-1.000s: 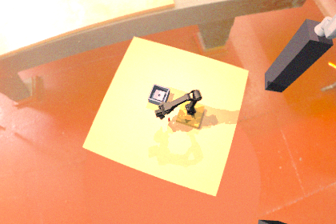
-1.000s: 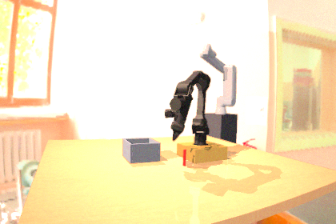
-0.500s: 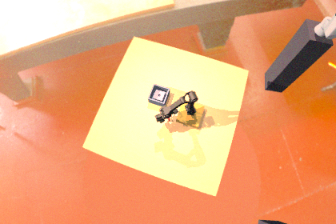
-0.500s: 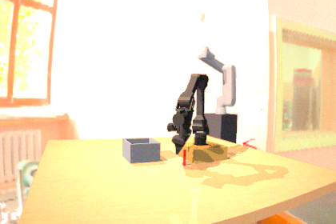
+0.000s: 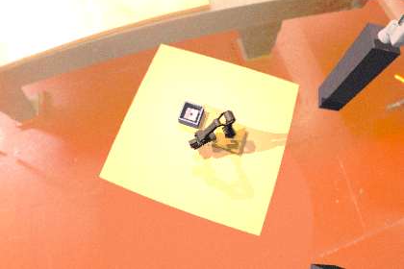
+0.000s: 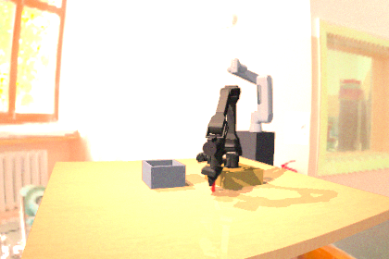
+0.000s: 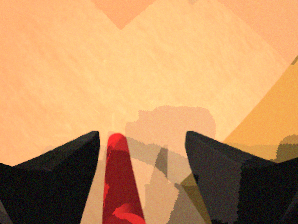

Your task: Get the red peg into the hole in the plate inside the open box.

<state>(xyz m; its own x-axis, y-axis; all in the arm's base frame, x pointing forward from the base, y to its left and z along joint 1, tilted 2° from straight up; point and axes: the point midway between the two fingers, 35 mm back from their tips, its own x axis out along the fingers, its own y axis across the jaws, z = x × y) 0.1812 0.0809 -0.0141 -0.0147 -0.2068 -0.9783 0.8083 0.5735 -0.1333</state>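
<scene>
Right now the red peg is 2 cm to the left of my gripper tip and 1 cm above it. The rest, counted from my gripper tip: plate: 13 cm ahead, 20 cm to the right, 2 cm above; grey box: 13 cm ahead, 20 cm to the right.
</scene>
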